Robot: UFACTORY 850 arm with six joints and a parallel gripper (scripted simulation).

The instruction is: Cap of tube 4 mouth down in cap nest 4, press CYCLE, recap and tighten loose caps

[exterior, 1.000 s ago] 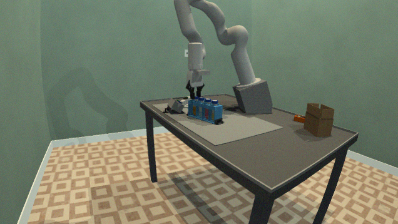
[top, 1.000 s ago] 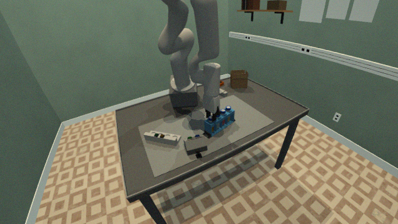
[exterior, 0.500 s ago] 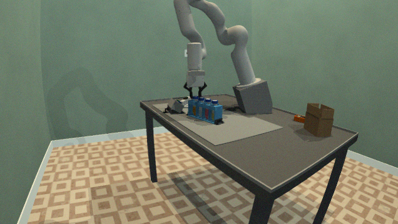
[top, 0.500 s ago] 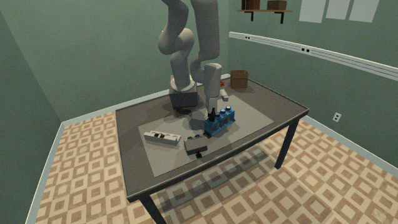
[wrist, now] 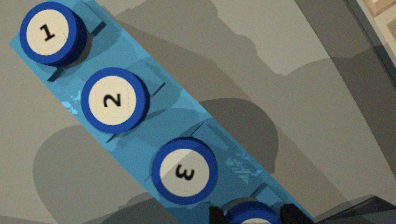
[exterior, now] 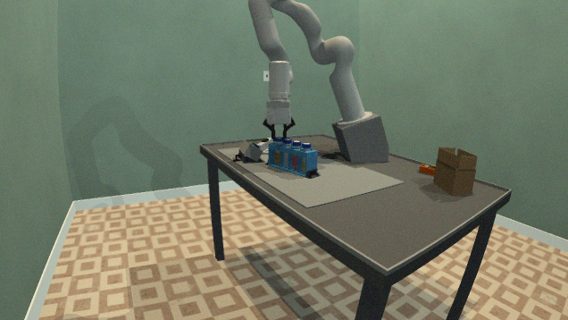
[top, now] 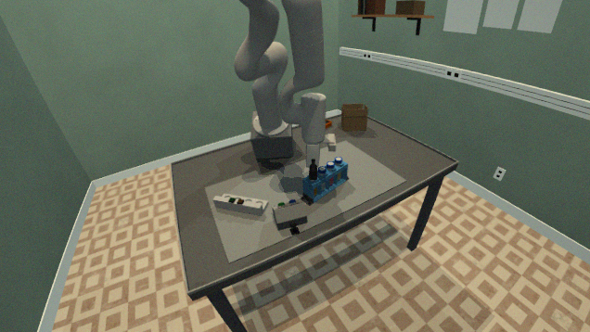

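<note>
Right now my hand is 1 cm above the blue cap marked 4. Also, from my hand: blue key (13 cm to the right, 6 cm below, 3 cm ahead); green key (17 cm to the right, 6 cm below, 2 cm ahead); grey key housing (15 cm to the right, 8 cm below, 4 cm ahead).
</note>
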